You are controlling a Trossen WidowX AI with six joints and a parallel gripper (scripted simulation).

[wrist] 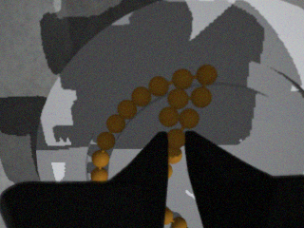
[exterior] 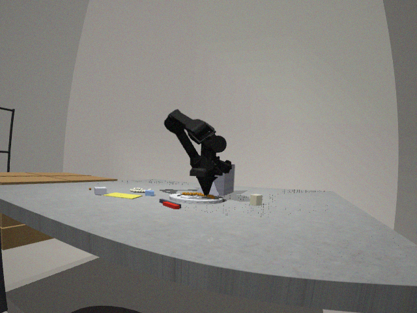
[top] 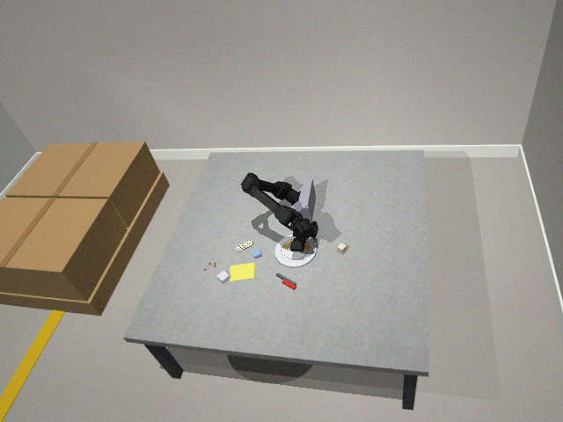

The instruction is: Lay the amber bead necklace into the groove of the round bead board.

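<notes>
My gripper tip is now 30 mm to the left of the round bead board, 20 mm short of it and 10 mm above it. The rest, counted from my gripper tip: blue cube (220 mm to the right, 60 mm ahead, 10 mm below); cream cube (190 mm to the left); red-handled tool (200 mm ahead, 30 mm to the right, 10 mm below).
</notes>
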